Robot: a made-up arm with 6 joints.
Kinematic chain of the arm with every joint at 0, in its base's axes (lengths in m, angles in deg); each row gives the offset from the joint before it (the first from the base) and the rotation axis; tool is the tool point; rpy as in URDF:
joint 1: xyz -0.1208 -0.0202 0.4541 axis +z
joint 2: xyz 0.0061 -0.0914 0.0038 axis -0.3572 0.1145 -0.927
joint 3: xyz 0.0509 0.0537 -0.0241 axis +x
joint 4: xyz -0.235 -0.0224 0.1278 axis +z
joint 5: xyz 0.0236 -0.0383 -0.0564 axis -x
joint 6: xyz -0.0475 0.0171 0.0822 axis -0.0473 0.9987 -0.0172
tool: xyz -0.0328 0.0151 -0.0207 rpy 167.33 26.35 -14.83
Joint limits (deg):
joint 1: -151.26..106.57
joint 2: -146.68..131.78
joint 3: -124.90..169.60
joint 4: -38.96..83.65
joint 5: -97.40..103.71
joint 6: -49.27..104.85
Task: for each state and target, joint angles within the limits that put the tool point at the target. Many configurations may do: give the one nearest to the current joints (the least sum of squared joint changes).
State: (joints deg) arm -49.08 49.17 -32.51 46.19 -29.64 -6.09
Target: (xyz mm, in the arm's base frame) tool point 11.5 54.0 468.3
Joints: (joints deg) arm -39.51 58.92 -72.83 73.15 -33.11 -34.42
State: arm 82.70 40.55 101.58 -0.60 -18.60 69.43
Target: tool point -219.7 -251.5 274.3
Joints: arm 59.61 33.98 123.16 -7.50 -39.15 73.28
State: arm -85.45 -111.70 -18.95 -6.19 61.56 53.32
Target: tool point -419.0 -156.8 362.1
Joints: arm -67.50 -126.96 -10.32 -18.55 71.13 52.68
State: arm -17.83 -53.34 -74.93 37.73 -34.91 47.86
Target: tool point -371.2 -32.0 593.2
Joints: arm -16.54 -40.87 -77.00 50.51 -41.96 47.63
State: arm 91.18 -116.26 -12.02 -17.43 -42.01 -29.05
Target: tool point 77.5 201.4 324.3
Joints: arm 97.52 -130.45 30.73 -18.25 -64.43 -18.80
